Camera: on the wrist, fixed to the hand. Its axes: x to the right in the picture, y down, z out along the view.
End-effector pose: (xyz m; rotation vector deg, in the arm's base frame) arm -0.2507 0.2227 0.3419 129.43 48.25 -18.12
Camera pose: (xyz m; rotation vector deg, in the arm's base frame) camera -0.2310 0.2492 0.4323 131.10 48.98 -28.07
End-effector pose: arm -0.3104 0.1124 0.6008 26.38 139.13 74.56
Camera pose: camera -0.3317 0.0703 0.6846 26.76 138.17 64.54
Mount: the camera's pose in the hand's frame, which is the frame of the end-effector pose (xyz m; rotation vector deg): -0.0119 0.0459 -0.0837 5.18 -5.38 -3.03
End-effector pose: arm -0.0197 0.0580 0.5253 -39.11 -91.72 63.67
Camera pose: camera 0.0587 0.0939 0.4827 -30.51 -93.27 67.84
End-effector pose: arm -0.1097 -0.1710 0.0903 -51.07 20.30 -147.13
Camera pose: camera -0.1413 -0.1976 0.0034 -57.08 10.79 -146.48
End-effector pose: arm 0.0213 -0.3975 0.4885 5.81 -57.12 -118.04
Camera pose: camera 0.0916 -0.4565 0.4596 4.54 -66.27 -119.39
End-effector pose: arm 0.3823 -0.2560 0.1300 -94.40 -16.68 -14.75
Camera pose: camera 0.3870 -0.3438 0.0910 -89.75 -23.62 -11.70
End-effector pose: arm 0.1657 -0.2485 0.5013 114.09 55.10 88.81
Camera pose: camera 0.0957 -0.2940 0.5490 118.21 60.42 79.92
